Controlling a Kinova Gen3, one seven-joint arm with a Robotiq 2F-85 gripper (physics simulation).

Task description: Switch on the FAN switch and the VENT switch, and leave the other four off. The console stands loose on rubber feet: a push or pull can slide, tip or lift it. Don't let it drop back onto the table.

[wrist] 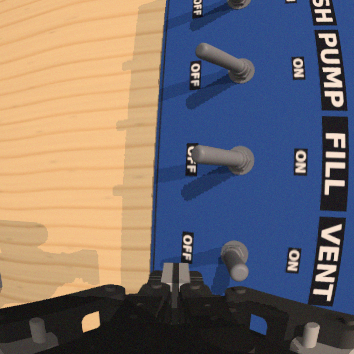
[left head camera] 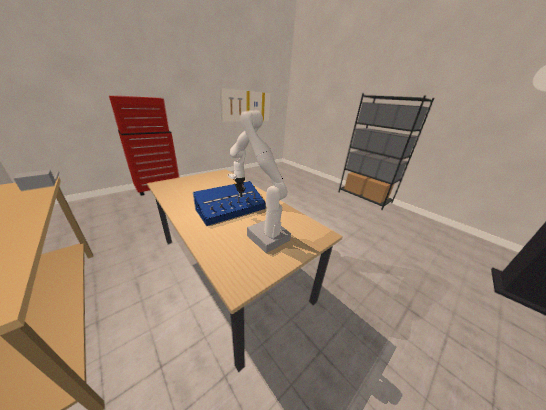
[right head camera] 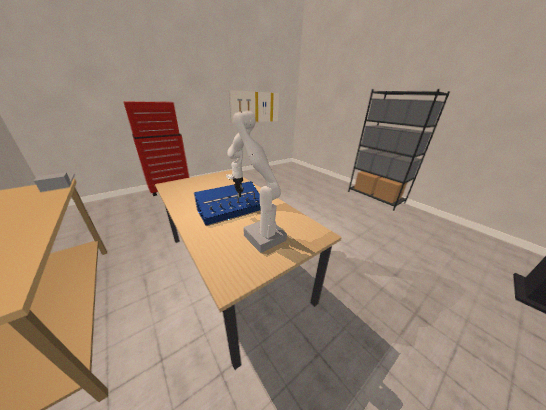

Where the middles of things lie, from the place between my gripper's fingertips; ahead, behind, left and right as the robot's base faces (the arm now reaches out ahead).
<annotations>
Right now my hand is 110 mm short of the blue console (left head camera: 207, 202), 20 mm to the right of it and 70 mm above it.
</annotations>
